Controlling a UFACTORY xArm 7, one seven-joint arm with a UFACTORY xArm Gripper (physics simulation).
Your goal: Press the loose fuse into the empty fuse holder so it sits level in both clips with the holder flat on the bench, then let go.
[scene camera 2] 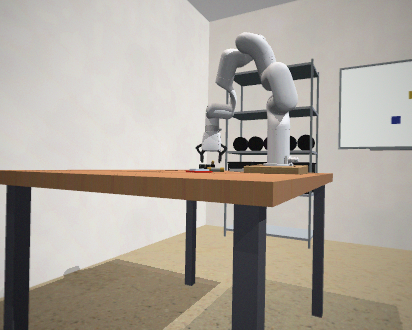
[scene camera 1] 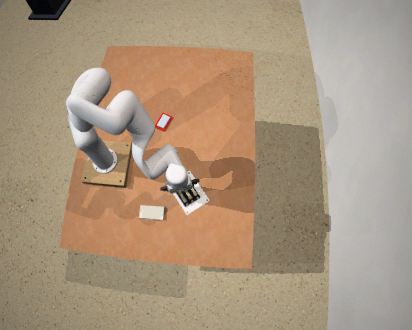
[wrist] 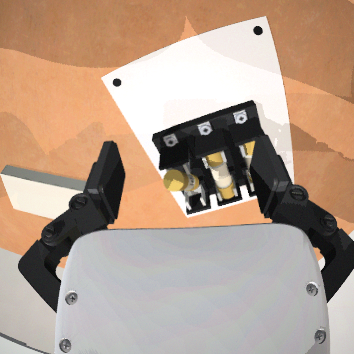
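Pixels of known places: gripper, fingertip midpoint: [scene camera 2: 210,162] [wrist: 186,153]; arm's base, origin of the base link: [scene camera 2: 278,165] [scene camera 1: 105,161].
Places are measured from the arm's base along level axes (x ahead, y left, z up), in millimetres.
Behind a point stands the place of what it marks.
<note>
The black fuse holder [wrist: 223,129] [scene camera 1: 188,196] has three bays and sits on a white plate [wrist: 200,75] @(x 387, y -14, z -31 mm) [scene camera 1: 201,201] @(x 493, y -87, z -32 mm) on the bench. The middle and right bays hold cream fuses with gold caps; the right one is partly hidden by a finger. The loose fuse [wrist: 175,181] @(x 391, y -70, z 19 mm) is at the left bay, steeply tilted, its gold cap toward the wrist camera; it is not level in both clips. Its lower end is hidden. My gripper [wrist: 186,153] @(x 391, y -53, z 11 mm) [scene camera 2: 211,159] @(x 391, y -53, z 11 mm) is open and empty above the holder, its fingers on either side of the loose fuse, the right finger over the right bay.
A cream block [scene camera 1: 152,212] @(x 287, y -185, z -18 mm) [wrist: 40,195] @(x 278, y -177, z -18 mm) lies on the bench beside the plate, on the left finger's side. A red-rimmed flat object [scene camera 1: 164,121] @(x 230, y 270, z -19 mm) lies farther off. The arm's wooden base [scene camera 1: 125,160] @(x 101, y 24, z 0 mm) [scene camera 2: 275,170] @(x -31, y 108, z -20 mm) stands on the bench. A shelf rack [scene camera 2: 311,130] stands behind.
</note>
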